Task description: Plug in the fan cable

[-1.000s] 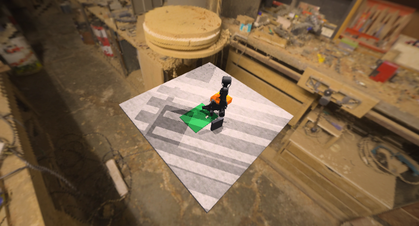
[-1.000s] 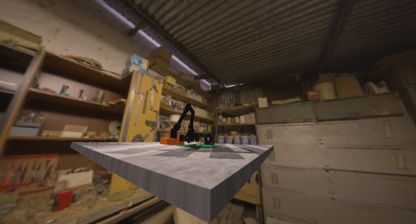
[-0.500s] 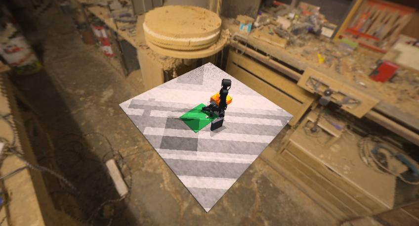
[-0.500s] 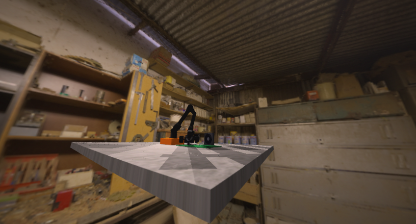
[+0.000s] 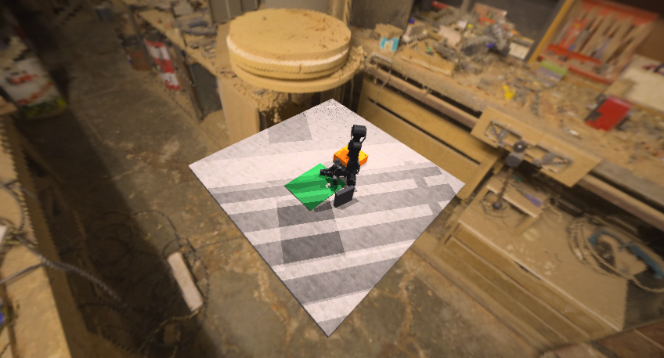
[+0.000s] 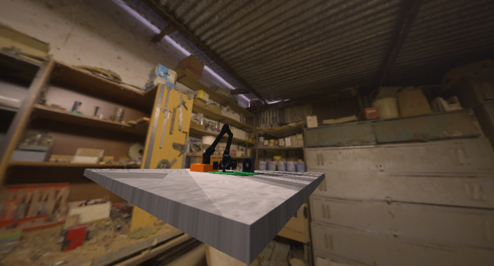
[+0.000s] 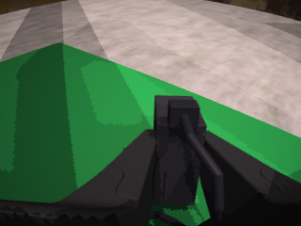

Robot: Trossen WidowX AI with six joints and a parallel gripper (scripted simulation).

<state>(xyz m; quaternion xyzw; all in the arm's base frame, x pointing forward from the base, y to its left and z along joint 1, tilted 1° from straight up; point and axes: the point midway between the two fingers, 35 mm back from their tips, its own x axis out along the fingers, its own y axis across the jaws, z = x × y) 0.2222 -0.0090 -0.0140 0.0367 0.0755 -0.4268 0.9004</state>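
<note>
The black fan plug is 10 mm below my gripper tip. From my gripper tip the other things lie so: pale header key 90 mm to the left, 40 mm ahead, 20 mm below; green board 90 mm ahead, 50 mm below, 30 mm to the left; white fan header 90 mm to the left, 40 mm ahead, 30 mm below.
</note>
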